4 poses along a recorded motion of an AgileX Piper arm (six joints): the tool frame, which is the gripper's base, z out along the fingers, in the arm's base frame.
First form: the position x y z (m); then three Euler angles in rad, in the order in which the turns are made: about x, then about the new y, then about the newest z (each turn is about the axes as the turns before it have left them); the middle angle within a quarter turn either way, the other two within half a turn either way.
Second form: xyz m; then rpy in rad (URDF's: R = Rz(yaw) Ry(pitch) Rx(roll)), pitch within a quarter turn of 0, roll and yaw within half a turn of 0. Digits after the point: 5 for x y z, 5 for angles.
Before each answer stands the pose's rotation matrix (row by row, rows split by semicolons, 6 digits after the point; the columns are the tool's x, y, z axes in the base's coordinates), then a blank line. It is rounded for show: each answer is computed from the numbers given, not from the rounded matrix.
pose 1, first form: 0.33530 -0.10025 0.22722 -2.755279 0.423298 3.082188
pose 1, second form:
-0.910131 -0.054130 0.410770; 0.099501 0.933859 0.343522; -0.402196 0.353522 -0.844548

0.33530 -0.10025 0.22722 2.74516 0.41391 3.03270
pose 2, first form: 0.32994 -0.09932 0.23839 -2.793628 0.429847 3.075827
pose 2, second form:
-0.907064 -0.059740 0.416732; 0.080012 0.947375 0.309966; -0.413319 0.314502 -0.854550

0.32994 -0.09932 0.23839 2.78894 0.42610 3.05361
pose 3, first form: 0.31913 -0.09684 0.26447 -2.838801 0.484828 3.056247
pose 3, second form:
-0.881535 -0.075418 0.466056; 0.057101 0.962880 0.263822; -0.468653 0.259180 -0.844506

0.31913 -0.09684 0.26447 2.84382 0.48777 3.07691
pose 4, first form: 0.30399 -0.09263 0.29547 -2.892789 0.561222 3.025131
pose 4, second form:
-0.840870 -0.098374 0.532221; 0.017548 0.977871 0.208472; -0.540952 0.184638 -0.820536

0.30399 -0.09263 0.29547 2.92026 0.57157 3.12073
